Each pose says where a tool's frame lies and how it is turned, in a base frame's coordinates. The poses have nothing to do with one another.
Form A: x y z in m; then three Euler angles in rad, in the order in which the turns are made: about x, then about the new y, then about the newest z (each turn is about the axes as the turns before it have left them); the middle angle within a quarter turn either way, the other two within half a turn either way.
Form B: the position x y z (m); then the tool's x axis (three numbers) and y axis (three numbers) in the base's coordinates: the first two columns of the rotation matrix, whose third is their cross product. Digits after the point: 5 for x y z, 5 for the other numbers.
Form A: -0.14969 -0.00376 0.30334 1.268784 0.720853 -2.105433
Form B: -0.14969 -0.00376 0.30334 -0.38278 -0.57702 -0.72148 0.64641 0.39066 -0.65539
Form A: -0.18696 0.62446 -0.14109 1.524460 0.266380 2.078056
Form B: -0.18696 0.62446 -0.14109 -0.46865 -0.08725 0.87906 -0.84325 -0.25235 -0.47460
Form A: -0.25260 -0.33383 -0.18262 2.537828 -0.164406 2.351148
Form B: -0.25260 -0.33383 -0.18262 -0.69404 -0.51965 0.49826 -0.70108 0.64518 -0.30368
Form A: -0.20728 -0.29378 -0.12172 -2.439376 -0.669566 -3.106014
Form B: -0.20728 -0.29378 -0.12172 -0.78359 -0.37347 0.49648 0.02789 0.77719 0.62865
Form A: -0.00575 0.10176 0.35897 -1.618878 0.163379 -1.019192
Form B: -0.00575 0.10176 0.35897 0.51708 -0.04421 0.85480 0.84034 -0.16356 -0.51679
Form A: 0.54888 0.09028 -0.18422 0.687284 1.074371 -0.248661
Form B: 0.54888 0.09028 -0.18422 0.46164 0.35047 -0.81490 0.11722 0.88649 0.44766
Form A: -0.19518 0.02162 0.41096 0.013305 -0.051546 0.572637
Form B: -0.19518 0.02162 0.41096 0.83936 0.54123 0.05051 -0.54113 0.84077 -0.01673
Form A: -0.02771 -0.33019 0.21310 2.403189 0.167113 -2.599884
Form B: -0.02771 -0.33019 0.21310 -0.84489 0.28538 -0.45246 0.50842 0.69139 -0.51331
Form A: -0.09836 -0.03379 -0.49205 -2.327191 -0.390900 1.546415
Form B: -0.09836 -0.03379 -0.49205 0.02254 -0.67934 -0.73347 -0.92429 -0.29377 0.24369
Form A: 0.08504 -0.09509 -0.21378 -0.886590 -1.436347 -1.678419
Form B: 0.08504 -0.09509 -0.21378 -0.01440 -0.71089 0.70316 0.13327 0.69559 0.70597
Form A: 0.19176 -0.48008 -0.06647 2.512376 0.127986 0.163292
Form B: 0.19176 -0.48008 -0.06647 0.97863 -0.05732 0.19749 -0.16124 -0.80995 0.56391
